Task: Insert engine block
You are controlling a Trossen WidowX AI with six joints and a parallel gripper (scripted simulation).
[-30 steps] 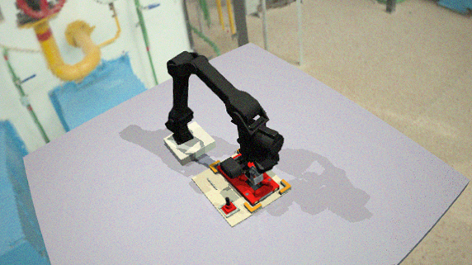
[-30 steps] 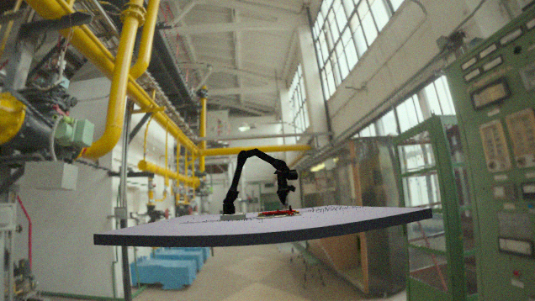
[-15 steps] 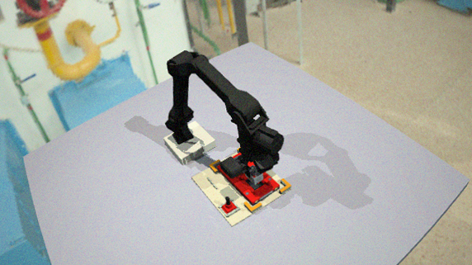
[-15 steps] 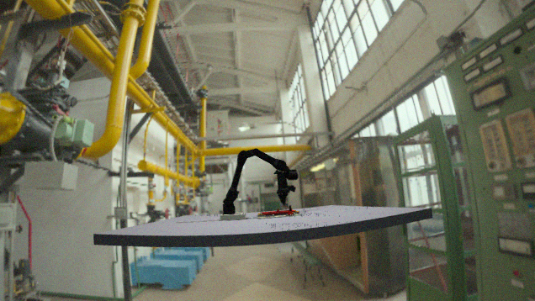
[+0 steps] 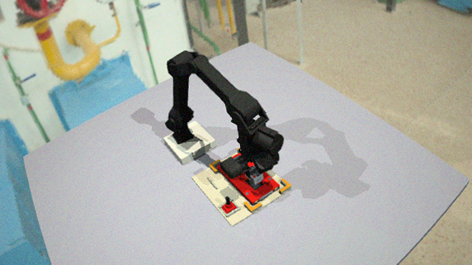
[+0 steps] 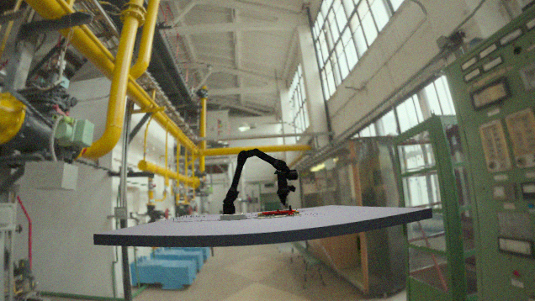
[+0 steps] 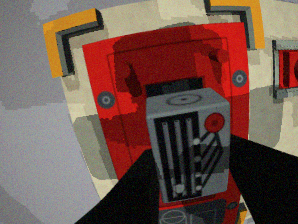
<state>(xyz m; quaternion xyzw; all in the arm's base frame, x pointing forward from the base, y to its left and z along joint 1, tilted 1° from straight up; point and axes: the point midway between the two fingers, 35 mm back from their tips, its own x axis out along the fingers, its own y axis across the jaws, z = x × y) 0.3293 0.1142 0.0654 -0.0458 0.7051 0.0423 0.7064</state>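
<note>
My gripper tip is 4 cm short of the black peg, 11 cm to the left of it and 3 cm above it. The rest, counted from my gripper tip: engine block (1 cm below).
</note>
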